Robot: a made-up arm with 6 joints. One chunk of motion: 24 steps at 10 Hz.
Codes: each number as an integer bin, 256 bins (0 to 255) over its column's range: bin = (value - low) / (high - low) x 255, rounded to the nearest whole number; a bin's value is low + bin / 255 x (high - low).
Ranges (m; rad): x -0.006..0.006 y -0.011..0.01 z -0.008..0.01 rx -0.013..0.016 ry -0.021..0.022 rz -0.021..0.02
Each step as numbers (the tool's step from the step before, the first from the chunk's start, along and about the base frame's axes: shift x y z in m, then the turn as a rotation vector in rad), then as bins.
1 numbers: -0.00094 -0.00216 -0.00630 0.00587 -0.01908 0.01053
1 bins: 108 107 24 166 11 196
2 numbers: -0.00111 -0.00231 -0.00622 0.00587 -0.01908 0.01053
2 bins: 104 106 25 166 11 196
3 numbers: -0.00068 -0.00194 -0.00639 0.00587 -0.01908 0.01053
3 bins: 113 110 23 166 11 196
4 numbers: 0.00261 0.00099 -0.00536 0.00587 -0.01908 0.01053
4 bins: 183 146 37 166 11 196
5 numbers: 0.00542 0.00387 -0.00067 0.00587 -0.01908 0.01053
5 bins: 243 181 104 166 11 196
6 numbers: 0.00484 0.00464 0.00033 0.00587 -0.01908 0.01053
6 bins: 230 190 118 166 11 196
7 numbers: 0.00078 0.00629 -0.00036 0.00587 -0.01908 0.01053
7 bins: 144 210 108 166 11 196
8 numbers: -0.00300 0.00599 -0.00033 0.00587 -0.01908 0.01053
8 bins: 64 206 109 166 11 196
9 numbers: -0.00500 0.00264 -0.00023 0.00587 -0.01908 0.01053
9 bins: 21 166 110 166 11 196
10 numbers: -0.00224 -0.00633 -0.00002 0.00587 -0.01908 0.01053
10 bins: 80 57 113 166 11 196
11 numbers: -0.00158 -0.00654 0.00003 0.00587 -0.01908 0.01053
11 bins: 94 54 114 166 11 196
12 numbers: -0.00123 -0.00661 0.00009 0.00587 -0.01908 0.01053
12 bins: 101 53 115 166 11 196
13 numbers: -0.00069 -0.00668 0.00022 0.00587 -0.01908 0.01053
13 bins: 113 52 116 166 11 196
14 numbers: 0.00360 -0.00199 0.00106 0.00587 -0.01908 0.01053
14 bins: 204 109 128 166 11 196
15 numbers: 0.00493 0.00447 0.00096 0.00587 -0.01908 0.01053
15 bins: 232 188 127 166 11 196
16 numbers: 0.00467 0.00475 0.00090 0.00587 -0.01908 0.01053
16 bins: 227 191 126 166 11 196
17 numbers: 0.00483 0.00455 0.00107 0.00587 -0.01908 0.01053
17 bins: 230 189 128 166 11 196
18 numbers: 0.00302 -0.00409 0.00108 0.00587 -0.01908 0.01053
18 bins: 192 84 129 166 11 196
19 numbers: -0.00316 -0.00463 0.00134 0.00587 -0.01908 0.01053
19 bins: 60 77 132 166 11 196
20 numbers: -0.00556 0.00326 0.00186 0.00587 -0.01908 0.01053
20 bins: 9 173 140 166 11 196
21 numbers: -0.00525 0.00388 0.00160 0.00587 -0.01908 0.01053
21 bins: 16 181 136 166 11 196
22 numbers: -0.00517 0.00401 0.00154 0.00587 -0.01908 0.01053
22 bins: 18 182 135 166 11 196
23 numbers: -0.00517 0.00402 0.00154 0.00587 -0.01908 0.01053
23 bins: 18 182 135 166 11 196
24 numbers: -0.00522 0.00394 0.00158 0.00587 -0.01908 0.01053
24 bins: 17 181 136 166 11 196
